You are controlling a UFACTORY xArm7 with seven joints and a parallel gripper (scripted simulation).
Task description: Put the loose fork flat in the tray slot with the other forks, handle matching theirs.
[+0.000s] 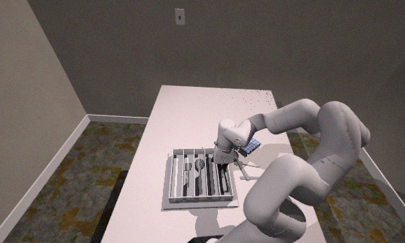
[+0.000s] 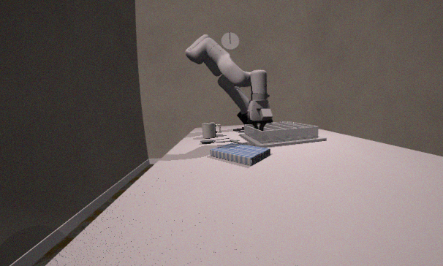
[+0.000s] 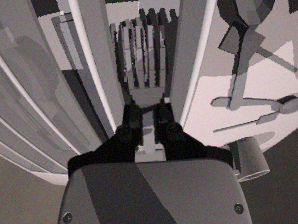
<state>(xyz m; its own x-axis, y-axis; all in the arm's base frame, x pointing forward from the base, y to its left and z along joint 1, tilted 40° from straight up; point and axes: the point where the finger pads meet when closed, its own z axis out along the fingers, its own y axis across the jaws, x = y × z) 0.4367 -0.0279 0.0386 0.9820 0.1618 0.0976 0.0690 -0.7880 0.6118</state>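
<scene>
My gripper is now 3 cm past the tray and 11 cm to the right of it. Also, from my hand: mug: 19 cm behind, 25 cm to the right, 1 cm below.
</scene>
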